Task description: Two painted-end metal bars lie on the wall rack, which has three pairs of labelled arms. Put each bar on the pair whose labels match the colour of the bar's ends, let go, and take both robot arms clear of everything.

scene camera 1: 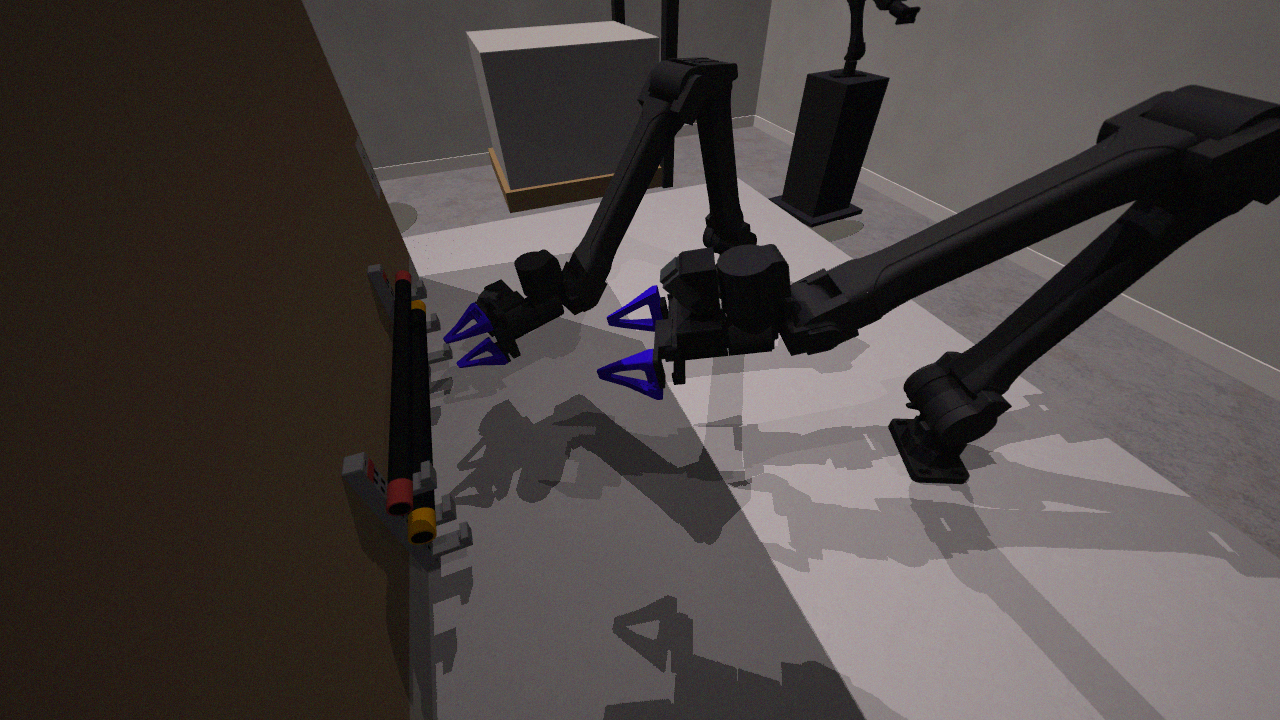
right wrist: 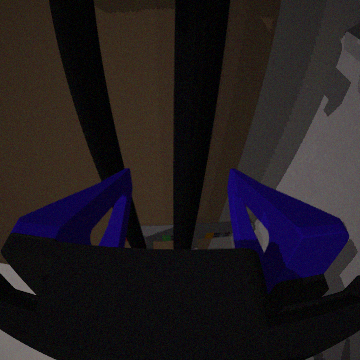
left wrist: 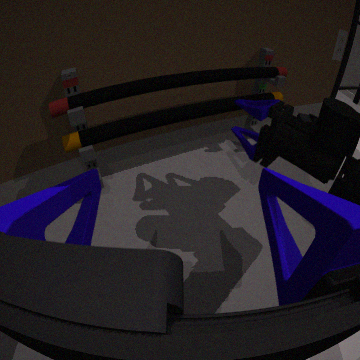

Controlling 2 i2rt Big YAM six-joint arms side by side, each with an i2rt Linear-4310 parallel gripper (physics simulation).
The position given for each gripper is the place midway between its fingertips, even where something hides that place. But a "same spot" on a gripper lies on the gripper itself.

The left gripper shows in scene camera 1 and in the left wrist view; in the right wrist view it is out of frame. The right gripper shows in scene camera 1, in the right wrist view (179, 177) and in the left wrist view. One and the same spot on the right gripper: (scene camera 1: 485, 320) is (left wrist: 261, 107). One and the same spot on the left gripper: (left wrist: 126, 289) is (scene camera 1: 664, 323).
